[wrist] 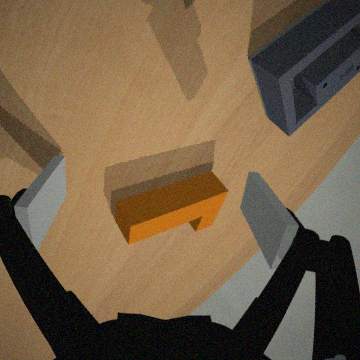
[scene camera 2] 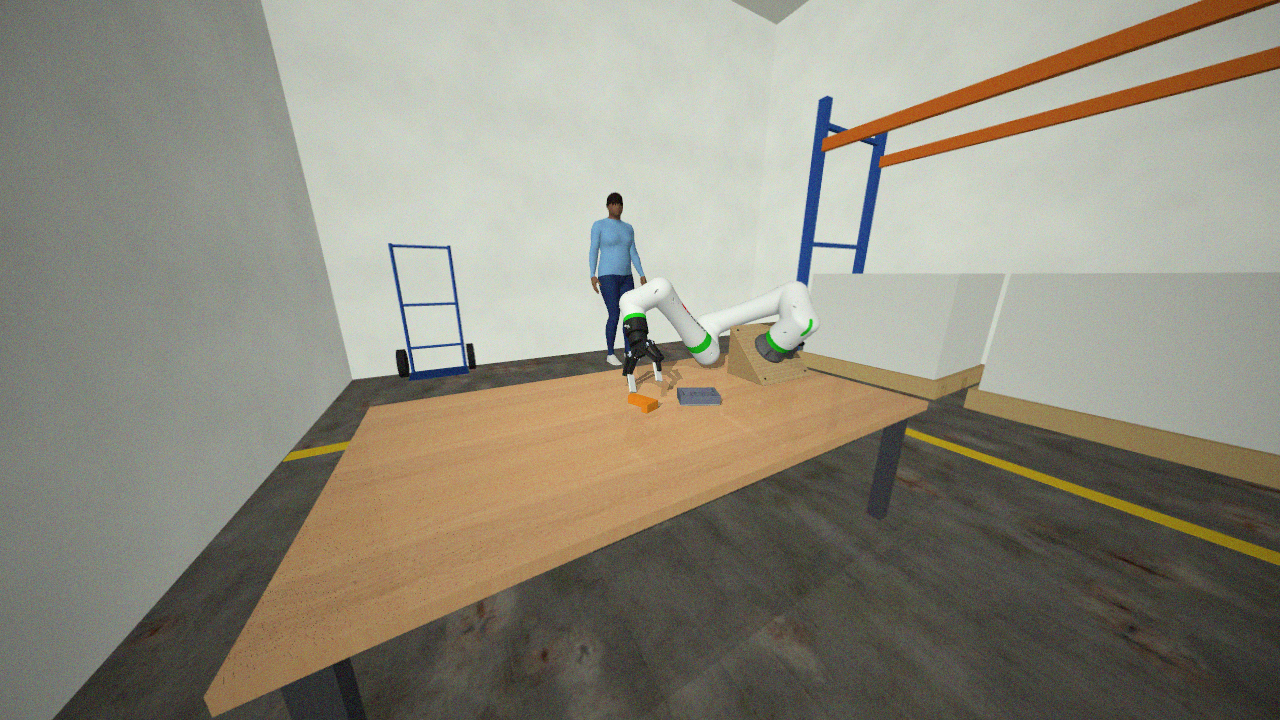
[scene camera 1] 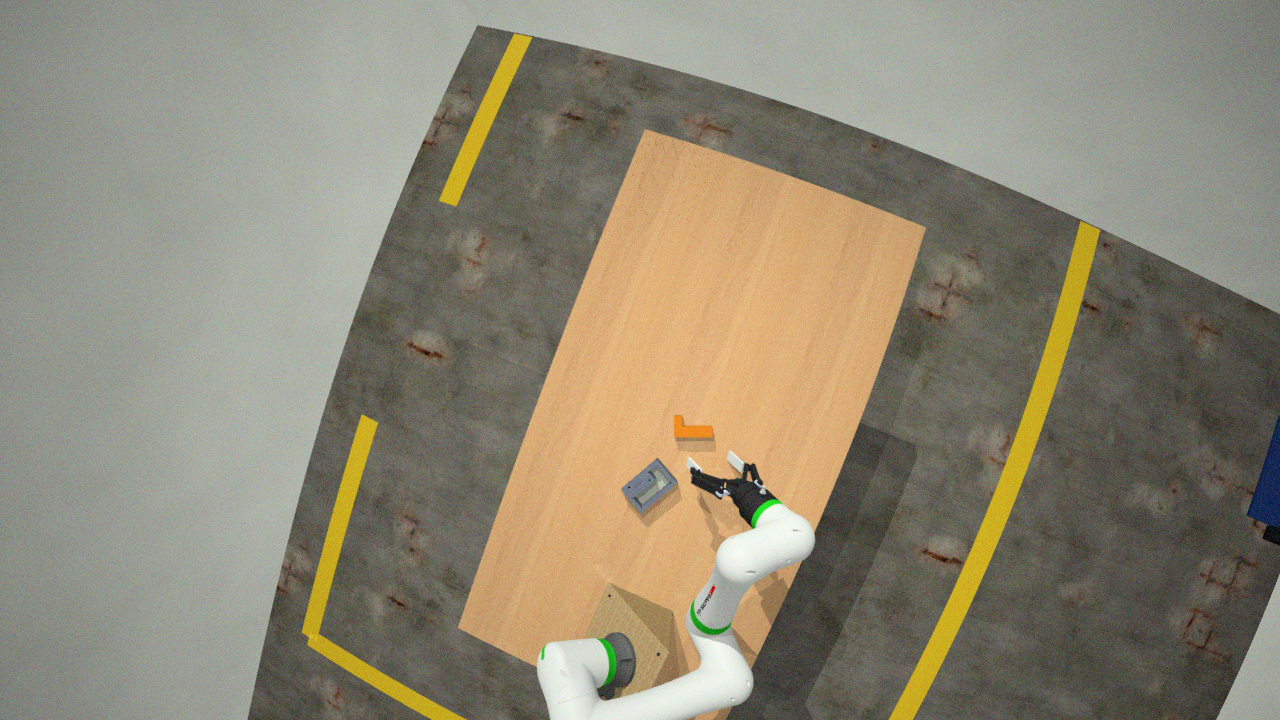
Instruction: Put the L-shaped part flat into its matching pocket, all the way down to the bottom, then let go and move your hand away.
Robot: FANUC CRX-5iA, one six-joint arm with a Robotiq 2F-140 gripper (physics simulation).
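Pixels of known places: gripper, fingertip midpoint: (wrist: 155,183) (scene camera 2: 645,386) (scene camera 1: 709,458); arm's base, link origin: (scene camera 2: 769,348) (scene camera 1: 618,659).
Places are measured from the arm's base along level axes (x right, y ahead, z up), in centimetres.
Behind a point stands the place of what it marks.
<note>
The orange L-shaped part (scene camera 1: 693,431) @(x -13.4, y 67.7, z -8.9 cm) (scene camera 2: 642,402) @(x -15.1, y 68.3, z -10.0 cm) (wrist: 170,215) @(x -11.8, y 67.4, z -8.9 cm) lies flat on the wooden table (scene camera 1: 760,268) @(x -18.5, y 119.0, z -11.8 cm) (scene camera 2: 537,465) @(x -38.3, y 105.4, z -11.9 cm). The blue-grey block with the pocket (scene camera 1: 633,488) @(x -20.6, y 44.6, z -8.3 cm) (scene camera 2: 698,402) @(x -20.9, y 49.5, z -10.6 cm) (wrist: 270,97) @(x -14.0, y 53.7, z -9.9 cm) stands apart from it, on the robot base's side. Part of the pocket shows as a recess in the block, and the part is outside it. My gripper (scene camera 1: 714,462) @(x -5.9, y 63.1, z -7.9 cm) (scene camera 2: 646,380) @(x -5.9, y 63.1, z -7.9 cm) (wrist: 155,183) @(x -5.9, y 63.1, z -7.9 cm) is wide open and empty. In the wrist view its two pale pads appear on either side of the part, clear of it. Its exact height above the part is hard to tell.
The wooden wedge mount (scene camera 1: 617,613) @(x -6.5, y 9.4, z -5.5 cm) (scene camera 2: 747,362) @(x -3.3, y 14.4, z -4.1 cm) carries the arm's base at the table's end. Behind the table are a person (scene camera 2: 614,246), a blue hand truck (scene camera 2: 428,304) and a blue rack post (scene camera 2: 812,197).
</note>
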